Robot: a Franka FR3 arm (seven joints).
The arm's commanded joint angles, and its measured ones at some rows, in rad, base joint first. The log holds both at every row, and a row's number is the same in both.
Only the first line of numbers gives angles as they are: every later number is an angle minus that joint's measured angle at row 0.
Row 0, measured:
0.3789, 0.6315, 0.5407, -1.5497, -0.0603, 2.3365, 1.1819
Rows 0 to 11, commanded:
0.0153, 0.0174, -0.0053, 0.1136, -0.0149, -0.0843, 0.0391
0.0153, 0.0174, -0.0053, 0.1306, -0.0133, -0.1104, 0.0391
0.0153, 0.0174, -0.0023, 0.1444, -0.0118, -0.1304, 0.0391
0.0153, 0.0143, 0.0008, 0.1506, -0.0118, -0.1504, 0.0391
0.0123, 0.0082, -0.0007, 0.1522, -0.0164, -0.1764, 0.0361
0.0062, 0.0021, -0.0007, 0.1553, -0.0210, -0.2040, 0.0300
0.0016, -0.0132, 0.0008, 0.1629, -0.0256, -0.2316, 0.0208
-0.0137, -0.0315, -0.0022, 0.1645, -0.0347, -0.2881, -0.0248
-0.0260, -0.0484, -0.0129, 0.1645, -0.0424, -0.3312, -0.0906
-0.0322, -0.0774, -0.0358, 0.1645, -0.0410, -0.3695, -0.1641
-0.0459, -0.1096, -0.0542, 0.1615, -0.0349, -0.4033, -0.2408
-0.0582, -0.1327, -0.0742, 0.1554, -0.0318, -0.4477, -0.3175
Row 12, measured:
-0.0112, -0.0463, -0.0366, 0.1738, -0.0244, -0.3379, -0.1234
